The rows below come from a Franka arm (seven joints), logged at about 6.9 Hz.
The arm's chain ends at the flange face. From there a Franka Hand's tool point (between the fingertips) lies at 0.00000 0.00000 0.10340 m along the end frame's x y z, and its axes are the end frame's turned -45 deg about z.
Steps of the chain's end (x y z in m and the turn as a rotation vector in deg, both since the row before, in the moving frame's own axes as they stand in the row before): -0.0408, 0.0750, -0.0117, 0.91, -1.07, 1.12; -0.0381, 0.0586, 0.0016, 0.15, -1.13, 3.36; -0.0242, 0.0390, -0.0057, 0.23, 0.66, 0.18; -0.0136, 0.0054, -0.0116, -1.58, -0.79, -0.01; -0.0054, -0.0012, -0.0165, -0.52, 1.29, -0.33
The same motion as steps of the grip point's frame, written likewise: -0.0821, 0.0217, -0.0117, 1.40, -0.11, 1.12; -0.0696, 0.0128, 0.0016, 0.91, -0.69, 3.36; -0.0436, 0.0110, -0.0057, -0.30, 0.63, 0.18; -0.0165, -0.0048, -0.0116, -0.56, -1.68, -0.01; -0.0020, -0.0024, -0.0165, -1.28, 0.54, -0.33
